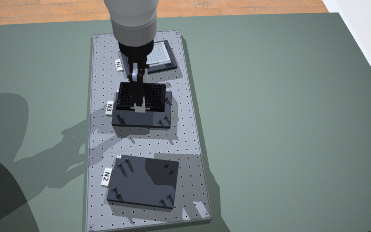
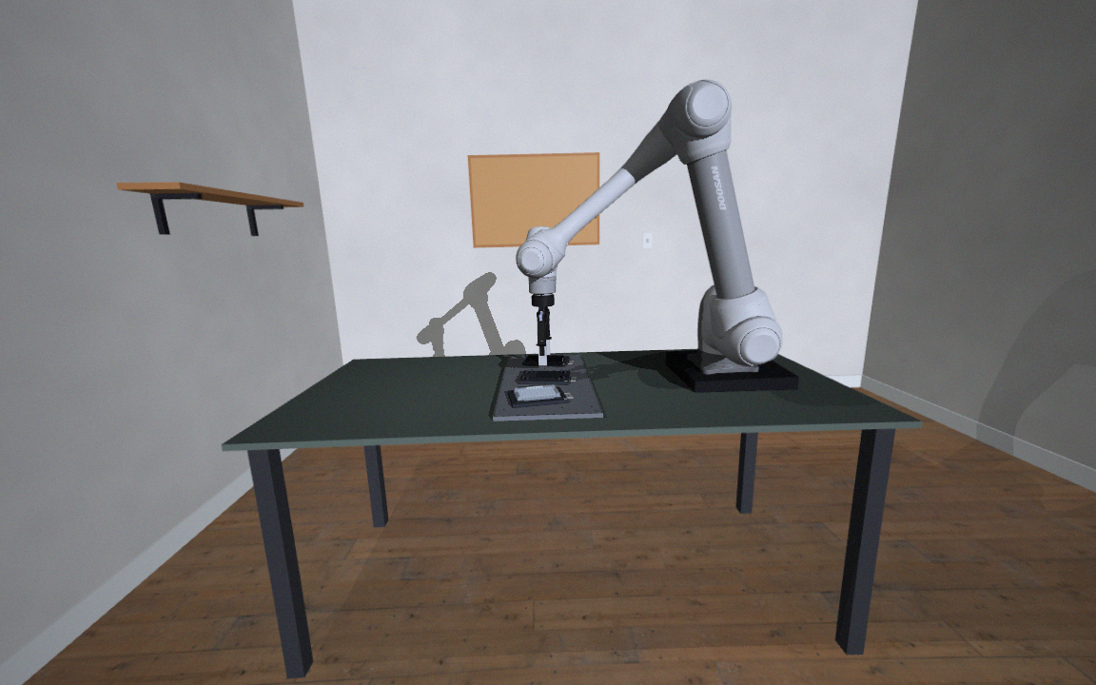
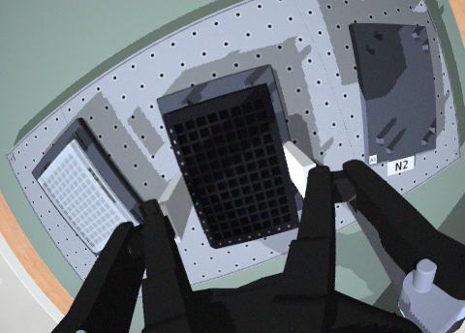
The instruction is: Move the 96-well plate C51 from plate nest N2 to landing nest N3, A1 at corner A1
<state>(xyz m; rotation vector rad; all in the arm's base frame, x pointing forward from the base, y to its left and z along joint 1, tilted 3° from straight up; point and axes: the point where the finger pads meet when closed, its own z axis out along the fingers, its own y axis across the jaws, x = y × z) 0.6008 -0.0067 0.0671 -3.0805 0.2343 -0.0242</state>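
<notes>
Right now my hand is 8 cm above the landing nest N3. The rest, counted from my hand: plate C15 (3 cm ahead, 19 cm to the left, 7 cm below); black 96-well plate C51 (2 cm below); N3 label (10 cm behind, 1 cm to the left, 9 cm below).
</notes>
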